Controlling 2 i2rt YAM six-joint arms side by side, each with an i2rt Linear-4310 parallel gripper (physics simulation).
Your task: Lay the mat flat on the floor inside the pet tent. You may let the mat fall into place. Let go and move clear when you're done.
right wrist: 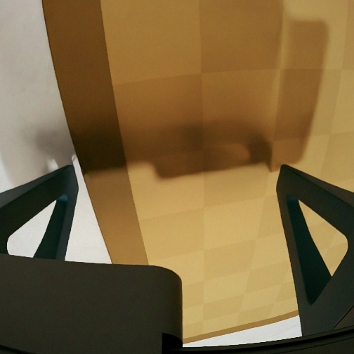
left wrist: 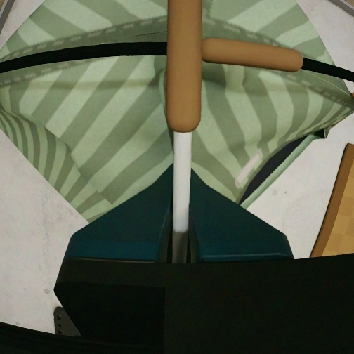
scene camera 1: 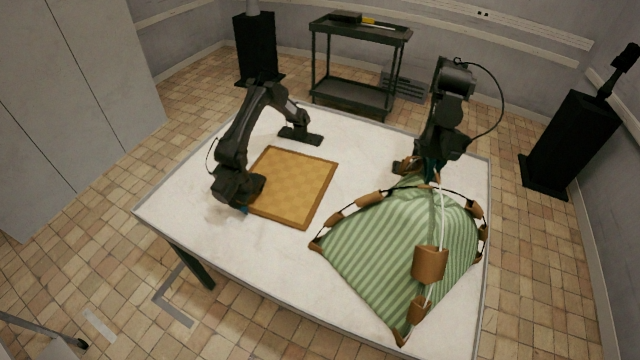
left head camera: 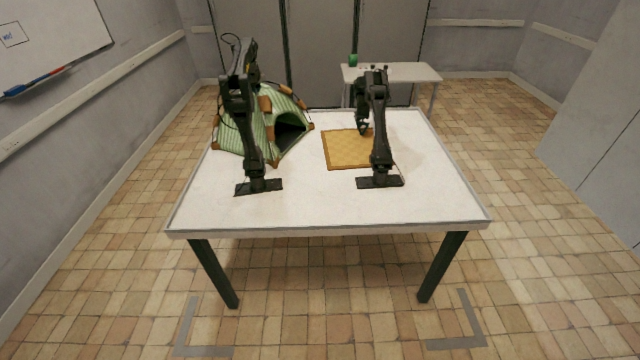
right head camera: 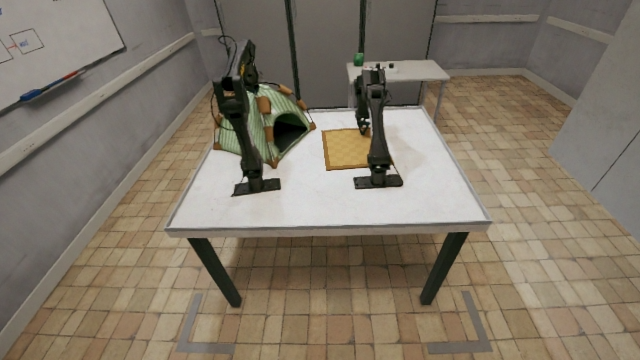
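The green striped tent (left head camera: 284, 101) (right head camera: 282, 101) (scene camera 1: 380, 240) (left wrist: 100, 140) stands on the table, its dark opening facing right in the head views. The orange checkered mat (left head camera: 345, 150) (right head camera: 345, 150) (scene camera 1: 295, 185) (left wrist: 340, 225) (right wrist: 225, 220) lies flat on the table outside the tent. My left gripper (left wrist: 179, 175) (scene camera 1: 435, 170) is shut on the tent's white pole (left wrist: 182, 200) (scene camera 1: 442, 215) near the tent top. My right gripper (right wrist: 176, 176) (scene camera 1: 244, 209) is open and low over the mat's brown border, one finger on each side of it. Contact with the mat is unclear. The tent's floor is hidden in shadow.
A side table (left head camera: 425, 75) (right head camera: 432, 72) with a green object (left head camera: 353, 60) (right head camera: 358, 59) stands behind the worktable. A black cart (scene camera 1: 350, 95) and black stands (scene camera 1: 256, 45) (scene camera 1: 565, 145) are beyond the table in the scene view. The worktable has a raised rim (left head camera: 325, 230).
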